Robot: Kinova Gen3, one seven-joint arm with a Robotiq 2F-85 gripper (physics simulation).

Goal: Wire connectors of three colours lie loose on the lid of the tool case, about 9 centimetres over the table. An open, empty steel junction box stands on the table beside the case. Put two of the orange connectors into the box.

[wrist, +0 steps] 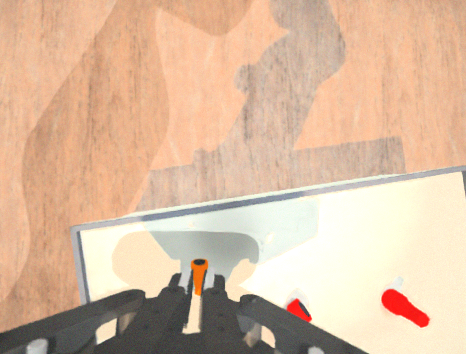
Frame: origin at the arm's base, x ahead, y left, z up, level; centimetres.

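Seen in the pictures: gripper, fingertip midpoint: (199, 280).
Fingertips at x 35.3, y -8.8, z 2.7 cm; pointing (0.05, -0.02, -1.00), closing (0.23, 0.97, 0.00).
Note:
A point is followed by its place in that frame.
My gripper (199, 280) {z 2.7, x 35.3, y -8.8 cm} is low over the tool case lid, at the bottom of the wrist view left of the middle. It is shut on an orange connector (199, 270) {z 3.9, x 34.1, y -8.5 cm}, with the wide, dark-mouthed end sticking out past the fingertips. Whether the connector still touches the lid I cannot tell. The pale lid (360, 225) {z 2.7, x 33.5, y 3.6 cm} with its grey rim fills the lower part of the view. The steel junction box does not show, and no second orange connector shows.
A red connector (299, 310) {z 4.1, x 37.9, y -2.4 cm} lies on the lid right of the fingers, partly hidden by the gripper. Another red connector (405, 307) {z 4.5, x 39.0, y 4.8 cm} lies farther right. The wooden table (200, 100) {z -6.1, x 19.2, y -7.0 cm}, crossed by shadows, lies beyond the lid's edge.

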